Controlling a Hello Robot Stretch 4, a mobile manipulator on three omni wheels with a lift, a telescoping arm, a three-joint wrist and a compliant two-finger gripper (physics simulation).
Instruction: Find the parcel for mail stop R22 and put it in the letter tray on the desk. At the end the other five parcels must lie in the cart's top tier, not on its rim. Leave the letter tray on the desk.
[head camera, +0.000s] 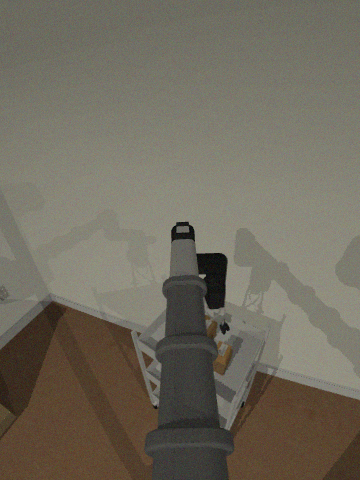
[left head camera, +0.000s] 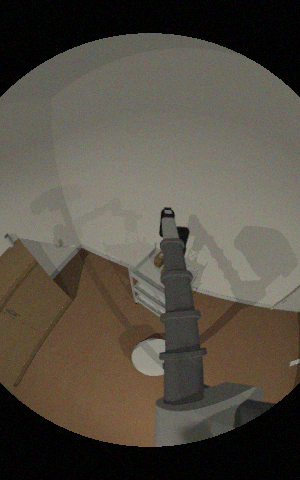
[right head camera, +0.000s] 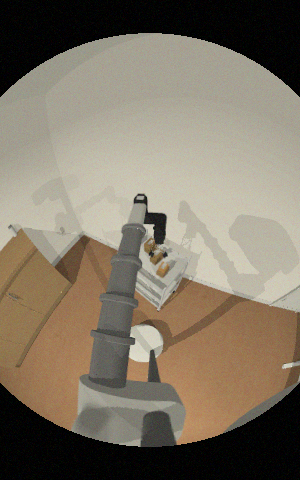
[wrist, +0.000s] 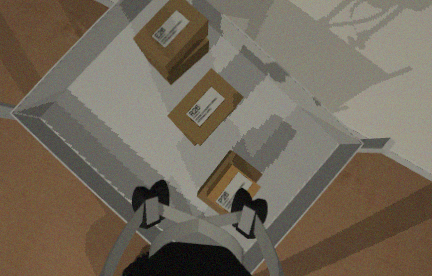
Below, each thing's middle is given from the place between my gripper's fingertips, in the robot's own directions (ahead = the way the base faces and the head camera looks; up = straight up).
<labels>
I see my gripper 1 cm past the parcel (wrist: 222, 191), 4 cm to the left of it and 13 cm above it.
</labels>
